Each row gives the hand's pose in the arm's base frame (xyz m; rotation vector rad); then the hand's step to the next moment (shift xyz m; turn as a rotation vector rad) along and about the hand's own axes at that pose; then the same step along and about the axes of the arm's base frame.
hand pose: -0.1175 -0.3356 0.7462 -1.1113 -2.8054 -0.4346
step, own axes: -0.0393 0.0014 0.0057 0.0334 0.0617 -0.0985
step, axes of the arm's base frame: 0.0298 -0.0231 -0.0126 0.0159 0.0356 0.1145
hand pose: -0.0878 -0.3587 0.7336 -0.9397 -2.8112 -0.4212
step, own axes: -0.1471 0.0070 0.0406 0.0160 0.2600 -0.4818
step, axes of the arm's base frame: 0.1189 -0.0653 -0.0703 0.1694 0.0590 0.5175
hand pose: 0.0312 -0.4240 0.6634 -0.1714 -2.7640 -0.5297
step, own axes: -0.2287 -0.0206 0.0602 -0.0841 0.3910 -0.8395
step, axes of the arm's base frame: 0.1943 -0.0092 -0.1360 0.3896 0.0391 0.8434
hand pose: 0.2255 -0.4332 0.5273 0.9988 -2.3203 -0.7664
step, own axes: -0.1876 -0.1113 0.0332 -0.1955 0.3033 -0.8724
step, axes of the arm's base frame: 0.1471 0.0893 -0.1380 0.5206 0.0641 0.7850
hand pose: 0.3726 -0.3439 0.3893 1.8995 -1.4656 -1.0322
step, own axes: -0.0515 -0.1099 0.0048 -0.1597 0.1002 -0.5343
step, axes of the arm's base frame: 0.0514 0.0800 -0.0756 0.3619 0.1013 0.4240
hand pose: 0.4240 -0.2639 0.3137 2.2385 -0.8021 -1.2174
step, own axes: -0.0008 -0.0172 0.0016 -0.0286 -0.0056 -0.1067
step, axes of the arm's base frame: 0.0029 0.0128 -0.0113 0.0806 0.0364 0.0664
